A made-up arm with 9 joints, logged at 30 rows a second.
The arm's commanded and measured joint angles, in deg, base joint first. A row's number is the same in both.
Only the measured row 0 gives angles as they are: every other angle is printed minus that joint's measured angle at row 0.
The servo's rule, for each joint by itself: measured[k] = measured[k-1] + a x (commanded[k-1-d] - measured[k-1]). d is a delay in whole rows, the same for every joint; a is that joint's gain. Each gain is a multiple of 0.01, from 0.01 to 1. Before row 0 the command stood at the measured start. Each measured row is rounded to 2 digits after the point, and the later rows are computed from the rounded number. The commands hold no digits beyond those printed.
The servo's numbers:
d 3
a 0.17 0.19 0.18 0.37 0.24 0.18 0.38 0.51 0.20
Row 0, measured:
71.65, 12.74, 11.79, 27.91, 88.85, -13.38, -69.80, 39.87, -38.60
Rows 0 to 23, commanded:
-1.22, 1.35, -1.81, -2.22, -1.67, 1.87, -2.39, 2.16, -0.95
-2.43, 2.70, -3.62, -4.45, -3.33, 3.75, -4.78, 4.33, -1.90
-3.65, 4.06, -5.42, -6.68, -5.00, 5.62, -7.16, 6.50, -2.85
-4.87, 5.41, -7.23, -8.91, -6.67, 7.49, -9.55, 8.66, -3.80
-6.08, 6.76, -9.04, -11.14, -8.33, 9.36, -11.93, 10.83, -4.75
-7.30, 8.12, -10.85, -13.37, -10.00, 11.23, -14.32, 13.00, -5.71
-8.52, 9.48, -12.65, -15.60, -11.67, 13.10, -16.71, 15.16, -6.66
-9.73, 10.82, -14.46, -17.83, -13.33, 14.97, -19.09, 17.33, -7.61
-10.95, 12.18, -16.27, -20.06, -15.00, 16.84, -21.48, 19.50, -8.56
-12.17, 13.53, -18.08, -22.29, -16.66, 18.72, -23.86, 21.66, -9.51
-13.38, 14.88, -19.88, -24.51, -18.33, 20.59, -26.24, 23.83, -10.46
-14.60, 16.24, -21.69, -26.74, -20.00, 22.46, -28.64, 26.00, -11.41
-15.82, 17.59, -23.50, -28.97, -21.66, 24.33, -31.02, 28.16, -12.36
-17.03, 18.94, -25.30, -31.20, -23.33, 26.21, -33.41, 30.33, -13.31
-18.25, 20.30, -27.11, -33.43, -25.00, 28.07, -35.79, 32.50, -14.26
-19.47, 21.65, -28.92, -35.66, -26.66, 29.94, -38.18, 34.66, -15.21
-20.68, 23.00, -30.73, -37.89, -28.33, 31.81, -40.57, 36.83, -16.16
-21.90, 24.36, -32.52, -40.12, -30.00, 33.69, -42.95, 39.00, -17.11
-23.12, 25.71, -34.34, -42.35, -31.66, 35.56, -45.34, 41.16, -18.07
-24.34, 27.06, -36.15, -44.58, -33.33, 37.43, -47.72, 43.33, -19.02
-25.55, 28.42, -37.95, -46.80, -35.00, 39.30, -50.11, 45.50, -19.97
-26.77, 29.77, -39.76, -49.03, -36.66, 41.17, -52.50, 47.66, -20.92
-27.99, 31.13, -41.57, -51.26, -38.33, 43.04, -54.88, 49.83, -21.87
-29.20, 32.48, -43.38, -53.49, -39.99, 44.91, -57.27, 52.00, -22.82
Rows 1 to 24, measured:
0.00, 0.00, 0.00, 0.00, 0.00, 0.00, 0.00, 0.00, 0.00
0.00, 0.00, 0.00, 0.00, 0.00, 0.00, 0.00, 0.00, 0.00
0.00, 0.00, 0.00, 0.00, 0.00, 0.00, 0.00, 0.00, 0.00
-0.21, 0.26, -0.33, -0.82, -0.40, 0.34, -0.91, 1.10, -0.19
-0.59, 0.72, -0.92, -2.16, -1.10, 0.95, -2.38, 2.75, -0.53
-1.11, 1.35, -1.73, -3.83, -2.04, 1.79, -4.20, 4.66, -0.99
-1.75, 2.12, -2.72, -5.71, -3.15, 2.82, -6.23, 6.70, -1.55
-2.49, 3.00, -3.86, -7.72, -4.39, 4.00, -8.40, 8.81, -2.19
-3.31, 3.97, -5.12, -9.81, -5.74, 5.30, -10.65, 10.95, -2.89
-4.20, 5.02, -6.48, -11.95, -7.16, 6.70, -12.95, 13.10, -3.64
-5.14, 6.12, -7.92, -14.13, -8.64, 8.19, -15.28, 15.26, -4.43
-6.13, 7.27, -9.42, -16.32, -10.17, 9.75, -17.64, 17.42, -5.26
-7.16, 8.46, -10.98, -18.53, -11.73, 11.36, -20.00, 19.58, -6.11
-8.22, 9.68, -12.58, -20.74, -13.31, 13.02, -22.37, 21.75, -6.98
-9.30, 10.93, -14.22, -22.96, -14.92, 14.72, -24.75, 23.92, -7.87
-10.41, 12.20, -15.89, -25.18, -16.54, 16.45, -27.13, 26.08, -8.77
-11.54, 13.48, -17.58, -27.41, -18.17, 18.21, -29.52, 28.25, -9.68
-12.68, 14.78, -19.30, -29.64, -19.81, 19.98, -31.90, 30.42, -10.60
-13.83, 16.09, -21.03, -31.87, -21.45, 21.77, -34.29, 32.58, -11.52
-14.99, 17.40, -22.78, -34.10, -23.10, 23.58, -36.68, 34.75, -12.45
-16.16, 18.72, -24.53, -36.33, -24.76, 25.40, -39.06, 36.92, -13.38
-17.34, 20.05, -26.30, -38.56, -26.42, 27.23, -41.45, 39.08, -14.32
-18.53, 21.38, -28.07, -40.79, -28.08, 29.07, -43.83, 41.25, -15.26
-19.72, 22.72, -29.85, -43.01, -29.74, 30.91, -46.22, 43.42, -16.20

